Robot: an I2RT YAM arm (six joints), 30 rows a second.
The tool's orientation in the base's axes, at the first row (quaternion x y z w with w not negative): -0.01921, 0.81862, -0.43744, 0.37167
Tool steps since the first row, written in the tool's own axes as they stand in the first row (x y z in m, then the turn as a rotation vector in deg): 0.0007, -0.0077, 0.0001, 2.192, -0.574, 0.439; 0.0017, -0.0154, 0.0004, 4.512, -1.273, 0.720; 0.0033, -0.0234, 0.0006, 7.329, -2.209, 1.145; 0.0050, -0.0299, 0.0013, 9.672, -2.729, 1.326; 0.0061, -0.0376, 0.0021, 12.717, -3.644, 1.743
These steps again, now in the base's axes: -0.0027, -0.0051, 0.0052, -1.479, -1.444, -1.027; -0.0055, -0.0104, 0.0101, -3.186, -2.899, -1.985; -0.0089, -0.0160, 0.0149, -5.232, -4.779, -3.113; -0.0116, -0.0211, 0.0184, -6.965, -6.063, -4.182; -0.0141, -0.0268, 0.0231, -9.175, -8.005, -5.457
